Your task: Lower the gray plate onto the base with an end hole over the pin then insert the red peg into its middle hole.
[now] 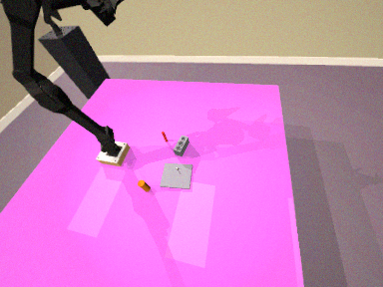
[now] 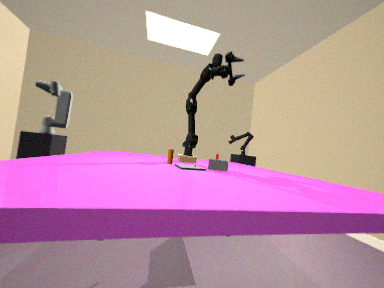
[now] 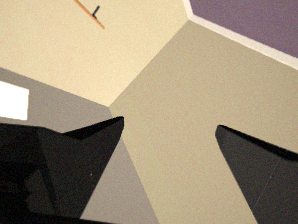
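My gripper tip is now 7 cm short of the gray plate, 13 cm to the left of it and 57 cm above it. The rest, counted from my gripper tip: gray base (8 cm ahead, 27 cm to the right, 60 cm below); red peg (3 cm behind, 10 cm to the right, 57 cm below); orange cylinder (3 cm behind, 38 cm to the right, 57 cm below).
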